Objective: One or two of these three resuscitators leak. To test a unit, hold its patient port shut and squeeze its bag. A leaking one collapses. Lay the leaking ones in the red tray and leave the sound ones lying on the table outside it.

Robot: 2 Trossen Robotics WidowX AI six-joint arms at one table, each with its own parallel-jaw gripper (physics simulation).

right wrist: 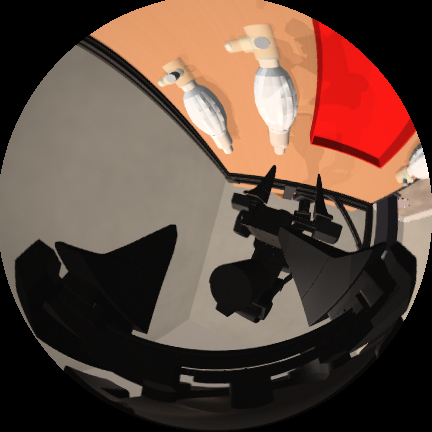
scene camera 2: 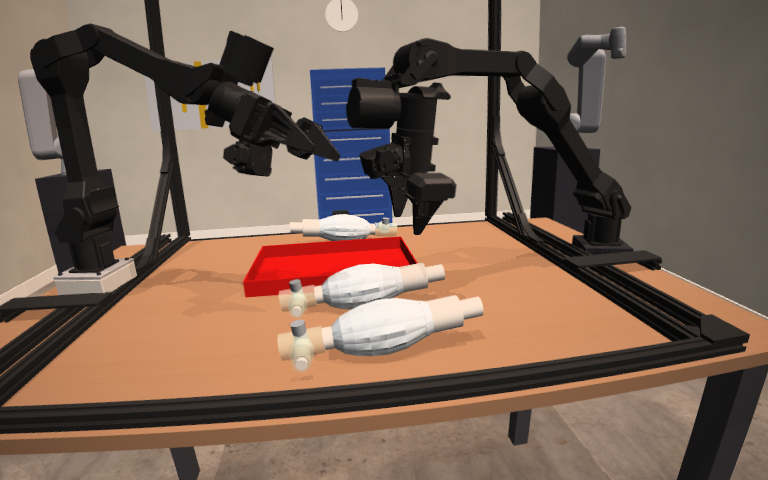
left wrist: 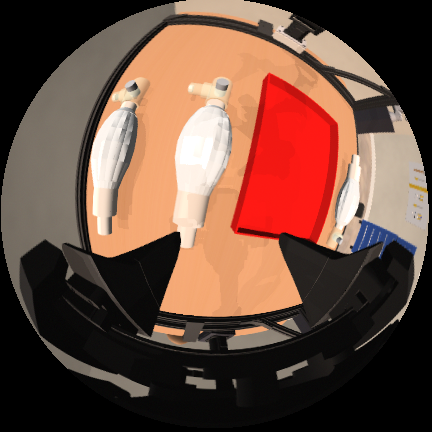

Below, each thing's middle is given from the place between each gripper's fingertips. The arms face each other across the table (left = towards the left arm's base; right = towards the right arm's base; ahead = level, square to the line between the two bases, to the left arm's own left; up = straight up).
Scene:
My left hand is 150 mm past the red tray (scene camera 2: 275,266), 120 mm to the left of it and 110 mm above it.
Now: right hand 20 cm past the red tray and 23 cm above it.

